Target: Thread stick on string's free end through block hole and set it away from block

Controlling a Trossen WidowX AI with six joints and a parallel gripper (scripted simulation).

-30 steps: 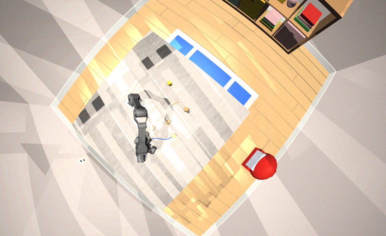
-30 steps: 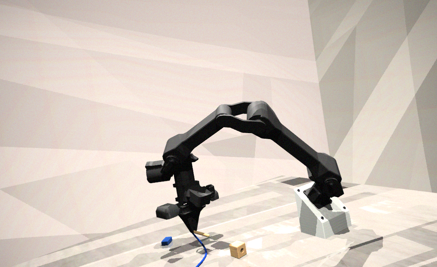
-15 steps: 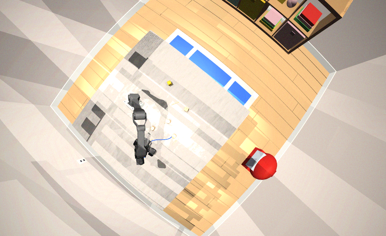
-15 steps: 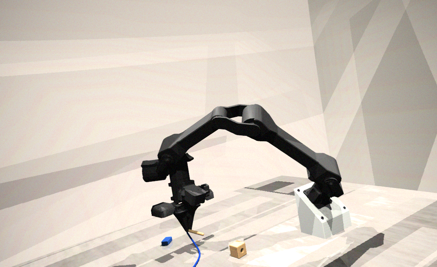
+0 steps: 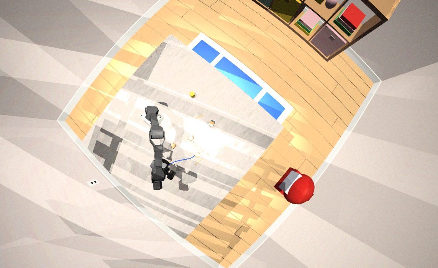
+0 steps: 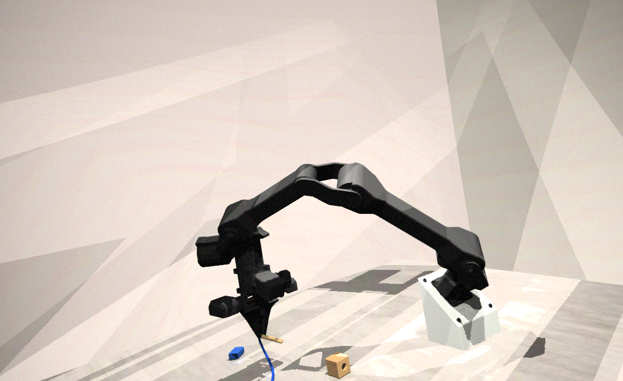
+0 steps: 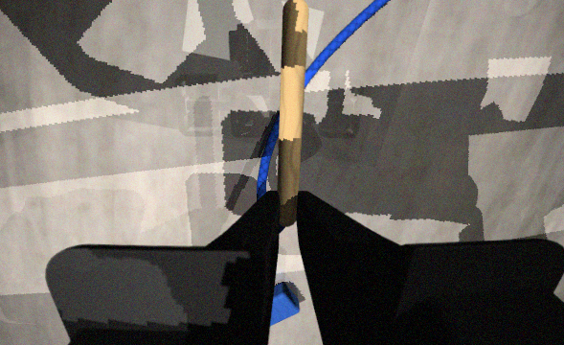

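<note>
Right now my gripper tip is 120 mm to the left of the blue piece, 50 mm above it and 10 mm short of it. Also, from my gripper tip: yellow cube: 570 mm to the left, 200 mm behind, 50 mm below; then wooden cylinder: 290 mm to the left, 40 mm below, 10 mm ahead; then round button: 220 mm to the left, 130 mm ahead, 50 mm below.
</note>
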